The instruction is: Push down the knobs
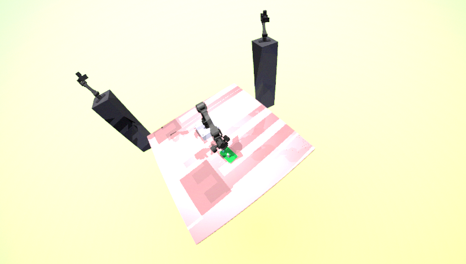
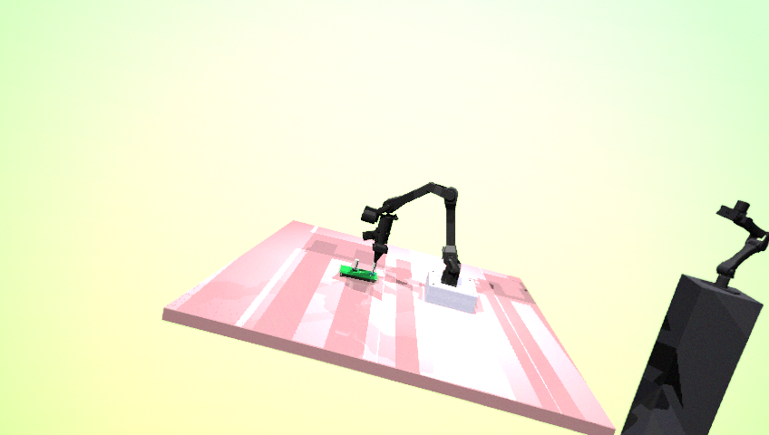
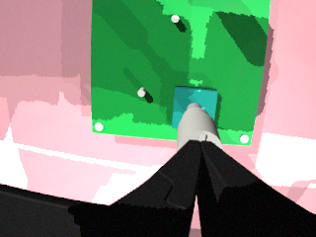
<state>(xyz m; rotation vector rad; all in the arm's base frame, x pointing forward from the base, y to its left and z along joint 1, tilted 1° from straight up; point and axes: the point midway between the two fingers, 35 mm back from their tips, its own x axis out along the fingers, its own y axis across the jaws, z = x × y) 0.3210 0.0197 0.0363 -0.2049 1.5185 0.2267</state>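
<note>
The knob is 70 mm ahead of my gripper tip, 30 mm below it and 20 mm to the left of it.
</note>
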